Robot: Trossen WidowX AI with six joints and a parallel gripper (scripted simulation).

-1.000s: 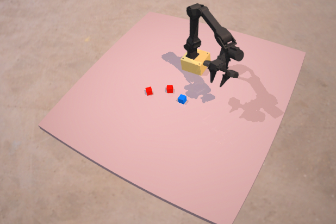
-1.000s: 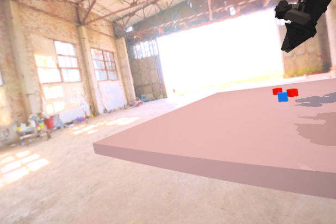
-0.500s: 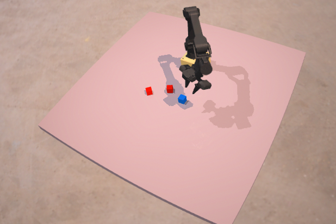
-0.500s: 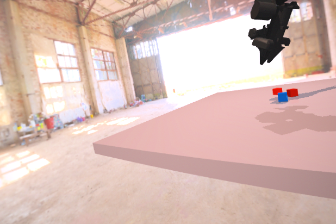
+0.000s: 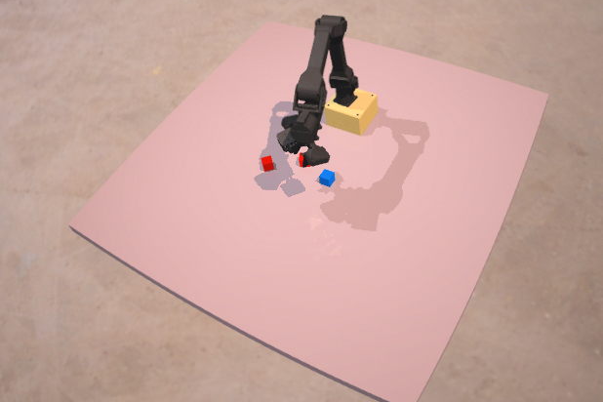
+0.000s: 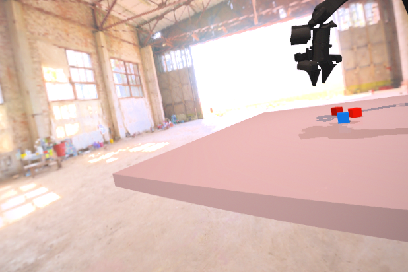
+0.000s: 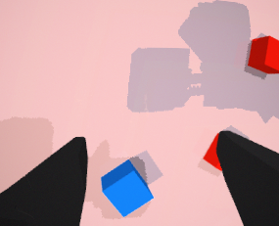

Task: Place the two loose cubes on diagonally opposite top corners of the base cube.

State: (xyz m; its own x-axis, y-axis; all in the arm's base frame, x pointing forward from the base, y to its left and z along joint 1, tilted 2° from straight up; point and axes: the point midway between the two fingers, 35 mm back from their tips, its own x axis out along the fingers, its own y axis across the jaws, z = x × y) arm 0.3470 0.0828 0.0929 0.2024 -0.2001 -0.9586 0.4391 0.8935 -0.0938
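My gripper tip is 130 mm above the blue cube, 70 mm past it and 30 mm to the right of it.
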